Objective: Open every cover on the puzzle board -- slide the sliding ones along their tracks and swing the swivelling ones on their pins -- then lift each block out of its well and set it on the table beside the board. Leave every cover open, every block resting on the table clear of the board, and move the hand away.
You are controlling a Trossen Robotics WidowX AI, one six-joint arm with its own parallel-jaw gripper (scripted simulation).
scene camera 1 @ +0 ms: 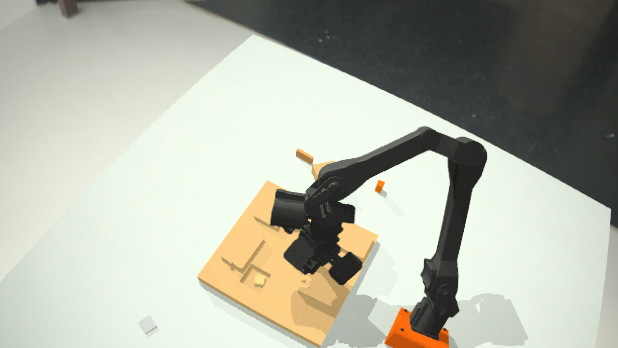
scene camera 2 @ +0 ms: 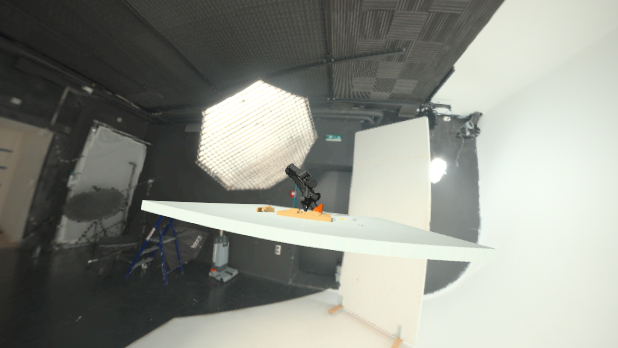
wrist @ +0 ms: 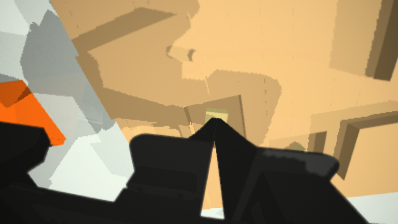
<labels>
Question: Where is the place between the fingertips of my gripper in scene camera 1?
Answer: At 315,261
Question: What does my gripper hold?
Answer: Nothing.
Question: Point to a tan puzzle board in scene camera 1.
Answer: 277,301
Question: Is my gripper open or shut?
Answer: Shut.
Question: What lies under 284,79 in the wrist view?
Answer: A tan puzzle board.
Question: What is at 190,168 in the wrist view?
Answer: My gripper.
</labels>
